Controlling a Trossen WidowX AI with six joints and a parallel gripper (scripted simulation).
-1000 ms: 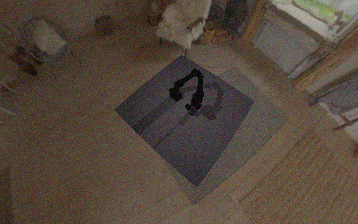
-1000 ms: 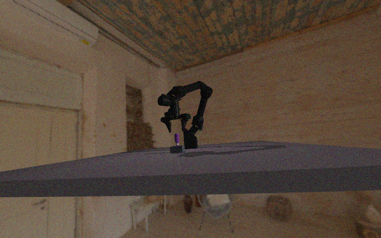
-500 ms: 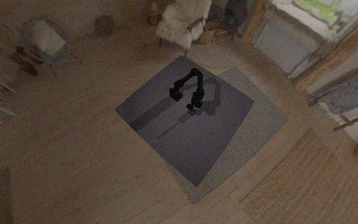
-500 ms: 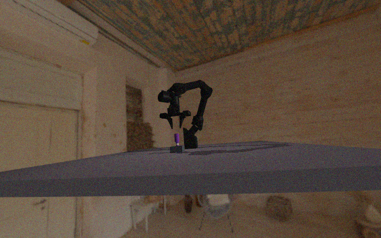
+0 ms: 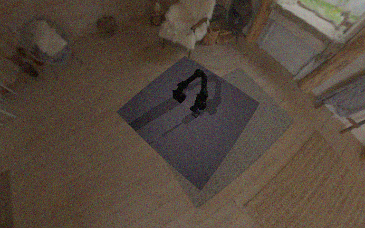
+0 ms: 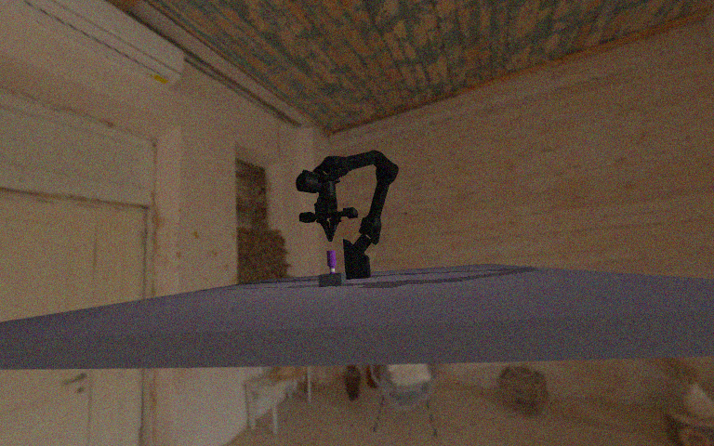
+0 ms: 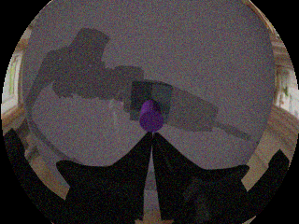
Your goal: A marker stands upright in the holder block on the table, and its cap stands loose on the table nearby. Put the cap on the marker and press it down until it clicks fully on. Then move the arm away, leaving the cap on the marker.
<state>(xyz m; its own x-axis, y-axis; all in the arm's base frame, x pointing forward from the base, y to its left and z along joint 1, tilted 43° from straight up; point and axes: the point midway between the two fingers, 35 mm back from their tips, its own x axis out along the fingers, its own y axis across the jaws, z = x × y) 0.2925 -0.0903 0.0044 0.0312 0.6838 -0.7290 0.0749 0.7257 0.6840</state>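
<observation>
Right now the purple cap is 5 cm below my gripper tip. Also, from my gripper tip: dark holder block (12 cm below).
</observation>
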